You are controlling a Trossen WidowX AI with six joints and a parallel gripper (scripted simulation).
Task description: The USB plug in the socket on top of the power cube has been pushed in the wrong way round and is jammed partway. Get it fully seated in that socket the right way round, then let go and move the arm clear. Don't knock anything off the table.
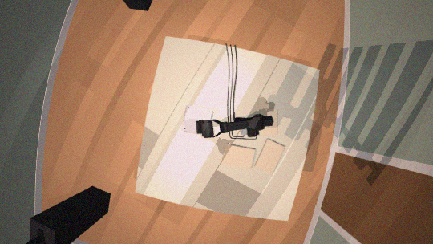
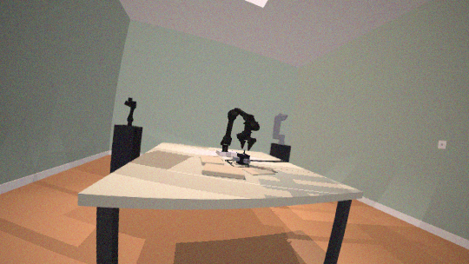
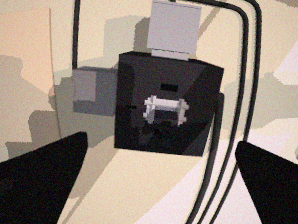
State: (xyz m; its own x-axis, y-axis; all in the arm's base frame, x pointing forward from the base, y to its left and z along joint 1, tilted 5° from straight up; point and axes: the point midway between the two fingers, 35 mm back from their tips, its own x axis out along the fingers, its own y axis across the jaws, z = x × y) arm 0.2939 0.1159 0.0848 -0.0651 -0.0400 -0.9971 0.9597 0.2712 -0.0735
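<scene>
The USB plug lies 2 cm below my gripper tip.
</scene>
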